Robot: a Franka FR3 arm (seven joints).
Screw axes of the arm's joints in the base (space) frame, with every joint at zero. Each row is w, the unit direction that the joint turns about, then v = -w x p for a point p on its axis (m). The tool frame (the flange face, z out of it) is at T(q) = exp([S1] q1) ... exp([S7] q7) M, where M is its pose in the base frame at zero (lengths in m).
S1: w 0 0 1 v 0 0 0
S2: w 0 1 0 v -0.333 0 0
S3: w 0 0 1 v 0 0 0
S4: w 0 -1 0 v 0.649 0 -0.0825
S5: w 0 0 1 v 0 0 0
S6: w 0 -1 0 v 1.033 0 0
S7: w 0 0 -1 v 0 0.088 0
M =
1 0 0 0.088
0 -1 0 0
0 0 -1 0.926
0 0 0 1
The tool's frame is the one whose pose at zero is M.
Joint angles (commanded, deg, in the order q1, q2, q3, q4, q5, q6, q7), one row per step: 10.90, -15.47, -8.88, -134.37, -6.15, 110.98, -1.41; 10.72, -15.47, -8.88, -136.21, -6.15, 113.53, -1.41; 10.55, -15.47, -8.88, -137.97, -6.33, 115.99, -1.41; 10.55, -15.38, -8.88, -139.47, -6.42, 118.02, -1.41; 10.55, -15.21, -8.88, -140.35, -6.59, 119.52, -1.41; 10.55, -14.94, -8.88, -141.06, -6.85, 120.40, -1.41; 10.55, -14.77, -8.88, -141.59, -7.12, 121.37, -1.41; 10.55, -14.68, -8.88, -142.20, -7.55, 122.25, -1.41; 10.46, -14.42, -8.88, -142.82, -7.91, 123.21, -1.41; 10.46, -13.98, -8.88, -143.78, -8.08, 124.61, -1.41; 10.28, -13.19, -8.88, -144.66, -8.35, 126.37, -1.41
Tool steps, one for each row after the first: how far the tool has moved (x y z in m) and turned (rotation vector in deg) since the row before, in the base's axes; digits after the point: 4 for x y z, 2 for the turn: -0.0024, -0.0004, -0.0111, 0.16, -0.70, 0.03; -0.0026, -0.0006, -0.0104, 0.01, -0.70, 0.12; -0.0026, 0.0007, -0.0096, 0.05, -0.44, 0.22; -0.0009, 0.0004, -0.0060, -0.05, -0.45, 0.21; -0.0014, 0.0002, -0.0062, -0.19, 0.09, 0.23; -0.0005, 0.0002, -0.0040, -0.16, -0.28, 0.24; -0.0012, 0.0000, -0.0041, -0.28, -0.20, 0.34; -0.0010, -0.0005, -0.0053, -0.24, -0.09, 0.22; -0.0019, 0.0005, -0.0085, -0.07, 0.00, 0.24; -0.0008, -0.0008, -0.0099, -0.16, -0.10, 0.16
